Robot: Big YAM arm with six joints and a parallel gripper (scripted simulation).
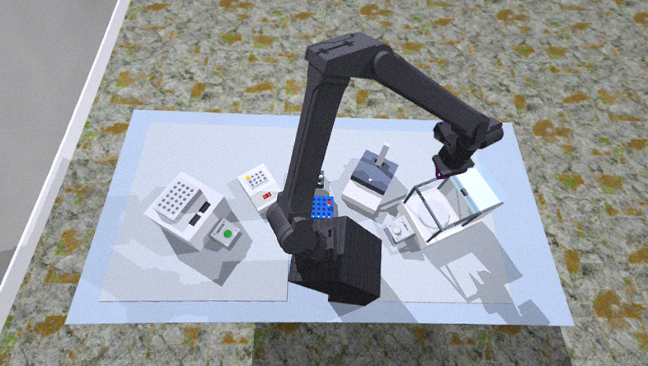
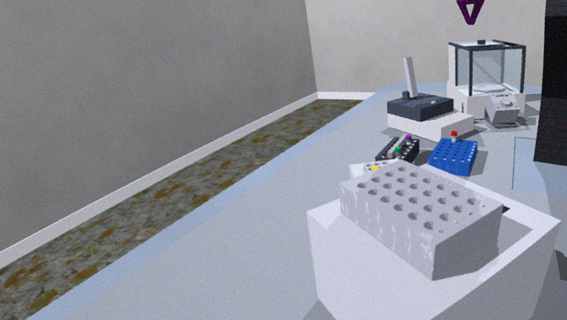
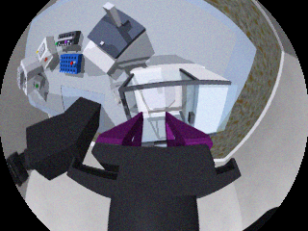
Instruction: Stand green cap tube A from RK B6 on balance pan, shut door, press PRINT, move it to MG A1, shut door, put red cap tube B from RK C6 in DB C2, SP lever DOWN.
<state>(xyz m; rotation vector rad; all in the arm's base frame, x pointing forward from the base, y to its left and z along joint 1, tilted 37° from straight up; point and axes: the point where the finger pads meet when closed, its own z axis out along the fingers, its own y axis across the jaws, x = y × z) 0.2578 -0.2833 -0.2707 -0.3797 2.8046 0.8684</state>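
My hand is 1 cm past the balance door, 12 cm to the left of it and 7 cm above it. The rest, counted from my hand: white print key: 11 cm behind, 10 cm to the left, 22 cm below; then SP lever: 15 cm ahead, 14 cm to the left, 14 cm below; then round pan: 5 cm behind, 4 cm to the right, 21 cm below.
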